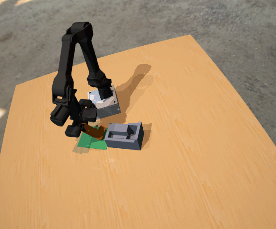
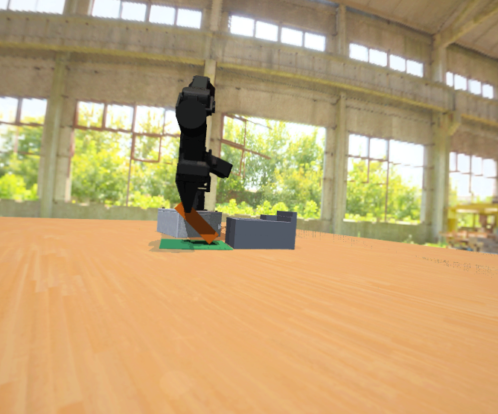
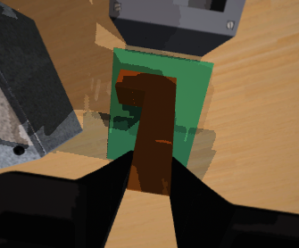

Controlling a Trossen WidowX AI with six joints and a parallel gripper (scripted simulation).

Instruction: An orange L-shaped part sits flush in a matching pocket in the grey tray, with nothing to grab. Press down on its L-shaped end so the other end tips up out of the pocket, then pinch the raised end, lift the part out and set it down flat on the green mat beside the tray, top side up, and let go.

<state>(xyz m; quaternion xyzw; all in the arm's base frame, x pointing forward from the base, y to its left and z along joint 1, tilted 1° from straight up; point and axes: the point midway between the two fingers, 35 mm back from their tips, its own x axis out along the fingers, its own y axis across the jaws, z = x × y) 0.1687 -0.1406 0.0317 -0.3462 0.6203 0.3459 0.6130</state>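
My gripper tip is now 40 mm to the right of the orange L-shaped part and 30 mm above it. From my gripper tip the other things lie so: green mat: 90 mm below, 20 mm to the left, 10 mm ahead.
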